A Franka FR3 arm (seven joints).
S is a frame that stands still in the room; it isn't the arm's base.
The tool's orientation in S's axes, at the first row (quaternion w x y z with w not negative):
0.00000 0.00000 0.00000 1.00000
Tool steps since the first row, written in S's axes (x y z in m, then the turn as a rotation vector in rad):
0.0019 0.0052 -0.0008 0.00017 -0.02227 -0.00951
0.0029 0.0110 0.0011 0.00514 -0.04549 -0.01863
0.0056 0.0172 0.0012 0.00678 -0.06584 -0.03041
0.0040 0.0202 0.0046 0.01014 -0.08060 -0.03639
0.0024 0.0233 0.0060 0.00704 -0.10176 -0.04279
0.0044 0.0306 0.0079 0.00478 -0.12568 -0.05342
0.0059 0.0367 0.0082 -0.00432 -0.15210 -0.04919
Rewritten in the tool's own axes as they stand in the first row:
-0.0019 -0.0052 -0.0008 -0.00017 0.02227 -0.00951
-0.0029 -0.0110 0.0011 -0.00514 0.04549 -0.01863
-0.0056 -0.0172 0.0012 -0.00678 0.06584 -0.03041
-0.0040 -0.0202 0.0046 -0.01014 0.08060 -0.03639
-0.0024 -0.0233 0.0060 -0.00704 0.10176 -0.04279
-0.0044 -0.0306 0.0079 -0.00478 0.12568 -0.05342
-0.0059 -0.0367 0.0082 0.00432 0.15210 -0.04919

